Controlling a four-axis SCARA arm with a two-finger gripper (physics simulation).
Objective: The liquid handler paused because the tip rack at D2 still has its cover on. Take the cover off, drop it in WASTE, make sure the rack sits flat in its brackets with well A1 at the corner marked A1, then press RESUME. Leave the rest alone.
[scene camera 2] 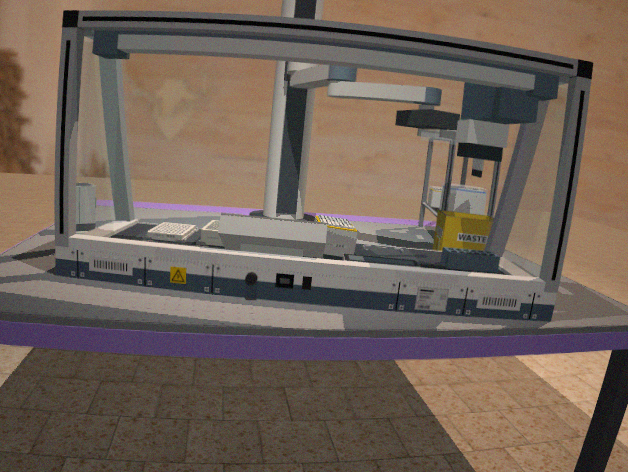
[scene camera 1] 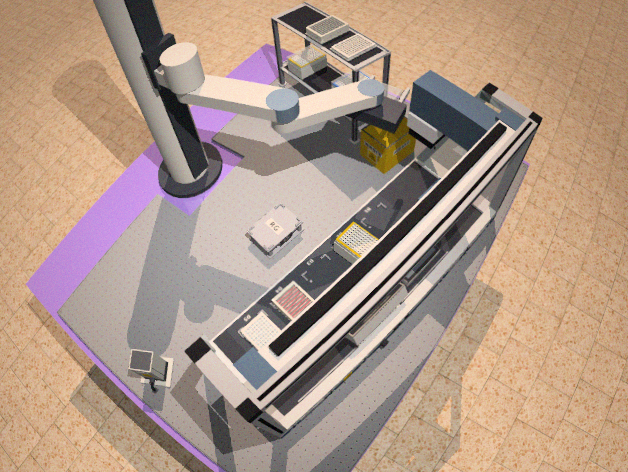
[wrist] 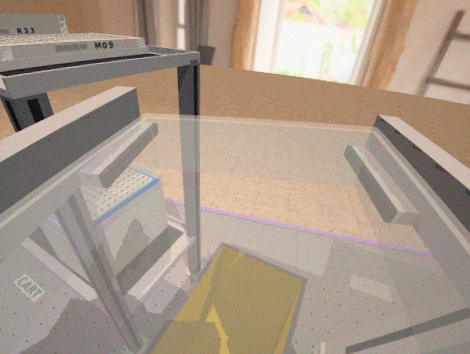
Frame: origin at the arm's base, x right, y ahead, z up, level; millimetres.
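Seen in the pictures: gripper, fingertip midpoint: [scene camera 1: 391,83] [wrist: 253,121]; arm's base, origin of the base link: [scene camera 1: 190,170].
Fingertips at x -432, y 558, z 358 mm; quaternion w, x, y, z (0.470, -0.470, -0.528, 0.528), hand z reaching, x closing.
Note:
Pixels of each thing's top centre, then the offset from my fingertips to it.
- clear cover, middle of its top: [wrist: 215,261] [scene camera 1: 379,95] dx +82, dy +6, dz +11 mm
- yellow WASTE bin, middle of its top: [wrist: 234,317] [scene camera 2: 469,215] [scene camera 1: 390,127] dx -10, dy +7, dz -210 mm
- grey RG box, middle of its top: [scene camera 1: 274,225] dx +472, dy -117, dz -289 mm
- small screen unit, middle of its top: [scene camera 1: 140,360] [scene camera 2: 81,184] dx +1052, dy -138, dz -215 mm
My gripper [scene camera 1: 381,110] [scene camera 2: 436,133] [wrist: 253,121] is shut on a clear cover [wrist: 260,145], which spans between its two fingers in the wrist view. It holds the cover high above the yellow WASTE bin [scene camera 1: 374,148] [scene camera 2: 463,229] [wrist: 262,285], whose open top shows through the cover. The yellow-rimmed tip rack [scene camera 1: 357,239] [scene camera 2: 341,234] stands uncovered at D2 on the deck. Its A1 corner, the corner mark and its fit in the brackets are too small to tell. No RESUME label can be read.
A cart [scene camera 1: 277,53] [scene camera 2: 448,177] [wrist: 189,95] with several racks stands beside the bin. The liquid handler's frame [scene camera 1: 434,230] [scene camera 2: 572,177] and blue-grey head [scene camera 1: 451,104] [scene camera 2: 500,101] are close to the arm. A grey RG box [scene camera 1: 274,226] and a small screen unit [scene camera 1: 141,360] stand on the table.

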